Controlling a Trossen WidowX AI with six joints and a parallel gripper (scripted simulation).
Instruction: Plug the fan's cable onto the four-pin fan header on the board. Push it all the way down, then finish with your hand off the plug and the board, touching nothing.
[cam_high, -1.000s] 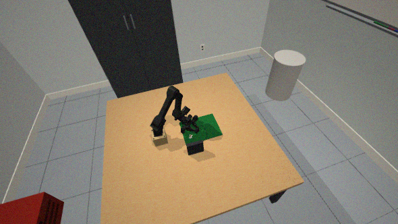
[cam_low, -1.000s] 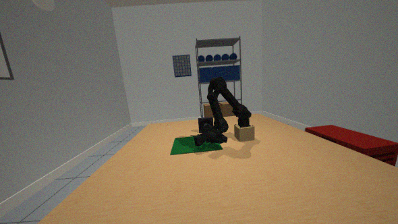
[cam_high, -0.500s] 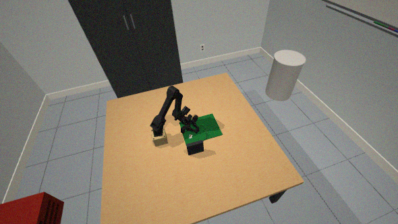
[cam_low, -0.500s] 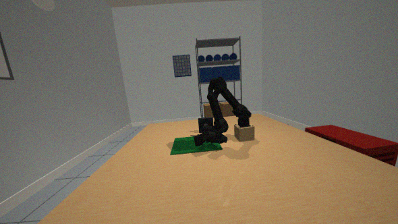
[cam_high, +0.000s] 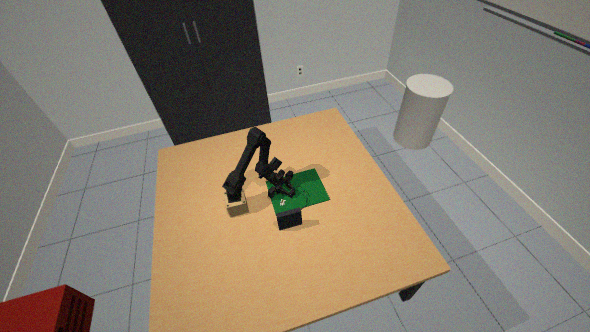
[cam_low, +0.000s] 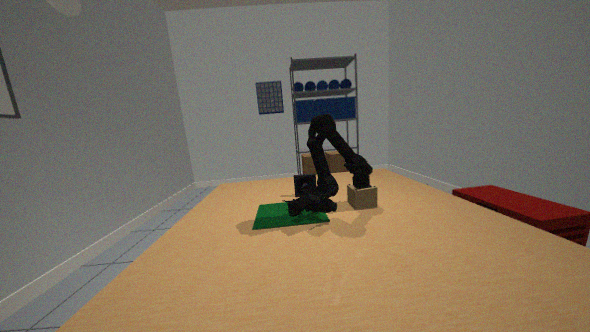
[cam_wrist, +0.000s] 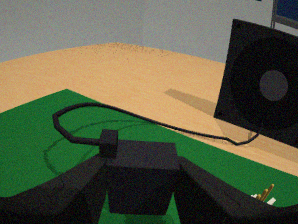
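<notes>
My gripper tip is 1 cm above the black fan plug. The rest, counted from my gripper tip: black fan 16 cm to the right, 5 cm behind, 2 cm above; then green board 5 cm below, 4 cm to the left, 3 cm ahead; then fan header 6 cm behind, 4 cm below, 3 cm to the right.
</notes>
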